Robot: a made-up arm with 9 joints.
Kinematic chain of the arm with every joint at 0, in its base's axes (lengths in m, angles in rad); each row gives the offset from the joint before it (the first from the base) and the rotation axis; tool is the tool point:
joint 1: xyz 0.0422 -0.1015 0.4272 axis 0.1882 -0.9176 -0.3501
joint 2: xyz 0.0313 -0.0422 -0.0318 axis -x
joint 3: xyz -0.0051 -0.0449 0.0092 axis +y
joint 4: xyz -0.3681 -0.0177 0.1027 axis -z
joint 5: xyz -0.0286 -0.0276 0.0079 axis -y
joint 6: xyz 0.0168 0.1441 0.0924 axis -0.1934 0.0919 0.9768
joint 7: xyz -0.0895 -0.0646 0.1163 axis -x
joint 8: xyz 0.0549 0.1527 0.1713 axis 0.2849 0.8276 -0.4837
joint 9: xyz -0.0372 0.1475 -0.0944 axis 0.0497 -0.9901 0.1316
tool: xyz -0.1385 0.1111 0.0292
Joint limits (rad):
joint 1: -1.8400..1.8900
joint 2: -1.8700..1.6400
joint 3: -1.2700..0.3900
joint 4: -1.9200..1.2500
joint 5: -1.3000..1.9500
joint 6: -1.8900..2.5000
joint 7: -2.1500..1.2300
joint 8: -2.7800..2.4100
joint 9: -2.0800..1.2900
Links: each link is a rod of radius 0.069 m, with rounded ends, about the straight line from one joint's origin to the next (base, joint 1, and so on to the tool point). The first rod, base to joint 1, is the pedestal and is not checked.
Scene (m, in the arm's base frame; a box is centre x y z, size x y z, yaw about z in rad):
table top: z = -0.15
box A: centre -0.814 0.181 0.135 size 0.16 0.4 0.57 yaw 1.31
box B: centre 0.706 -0.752 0 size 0.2 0.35 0.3 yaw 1.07
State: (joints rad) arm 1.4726 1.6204 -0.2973 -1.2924 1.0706 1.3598 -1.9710 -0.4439 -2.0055
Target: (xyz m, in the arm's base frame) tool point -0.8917 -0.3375 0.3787
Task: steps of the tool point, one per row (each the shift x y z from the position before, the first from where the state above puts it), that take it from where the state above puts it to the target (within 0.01 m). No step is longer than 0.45 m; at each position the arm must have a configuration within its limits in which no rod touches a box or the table.
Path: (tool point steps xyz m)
1: -0.0007 -0.1230 -0.0246
2: -0.0442 -0.1767 -0.0146
3: -0.0611 -0.2020 0.0285
4: -0.0276 -0.2062 0.0610
5: -0.1860 -0.0841 0.0780
6: -0.1552 -0.1707 0.1675
7: -0.0266 -0.2467 0.2456
8: 0.1778 -0.2626 0.2379
9: 0.3572 -0.1881 0.1073
10: -0.3583 0.1448 -0.1580
11: -0.2134 0.2264 -0.2257
12: -0.0542 0.2455 -0.2098

